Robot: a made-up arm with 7 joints.
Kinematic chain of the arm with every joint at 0, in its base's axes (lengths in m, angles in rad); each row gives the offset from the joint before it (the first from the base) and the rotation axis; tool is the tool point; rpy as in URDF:
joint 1: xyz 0 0 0.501 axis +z
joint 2: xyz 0 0 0 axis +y
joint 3: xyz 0 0 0.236 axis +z
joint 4: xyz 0.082 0 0 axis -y
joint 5: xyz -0.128 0 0.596 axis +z
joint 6: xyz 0 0 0 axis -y
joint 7: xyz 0.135 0 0 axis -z
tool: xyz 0 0 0 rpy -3.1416 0 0
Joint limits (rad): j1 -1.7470..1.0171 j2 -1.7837..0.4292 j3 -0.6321..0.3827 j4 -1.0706..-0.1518 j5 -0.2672..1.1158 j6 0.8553..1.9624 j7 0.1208..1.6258
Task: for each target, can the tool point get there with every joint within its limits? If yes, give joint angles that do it. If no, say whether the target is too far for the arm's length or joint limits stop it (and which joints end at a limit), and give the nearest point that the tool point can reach.
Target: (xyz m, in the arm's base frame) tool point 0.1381 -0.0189 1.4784
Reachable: yes | joints 0.2336 -0.3782 -0.1045 -0.7506 -0.0582 1.5978 0.3532
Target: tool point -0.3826 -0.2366 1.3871
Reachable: yes | joints 0.2126 -0.7273 -0.4647 -0.5141 0.5449 1.7497 1.5016
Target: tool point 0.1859 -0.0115 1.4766
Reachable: yes | joints -0.5323 -0.1835 0.2666 -0.5598 0.6286 1.6775 0.7139
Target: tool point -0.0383 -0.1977 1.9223
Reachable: no: too far | nearest point -0.0265 -0.1370 1.4856 | short by 0.441 m
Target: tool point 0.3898 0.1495 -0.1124
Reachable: no: joint limits stop it (at a limit: joint 1, joint 2, joint 3, joint 4, joint 5, joint 6) | nearest point 0.2725 0.8975 0.3637 | short by 0.894 m
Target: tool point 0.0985 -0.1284 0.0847
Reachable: no: joint limits stop it (at a limit: joint 1, joint 2, joint 3, joint 4, joint 5, joint 6) | nearest point -0.4470 -0.8414 0.3022 | short by 0.924 m
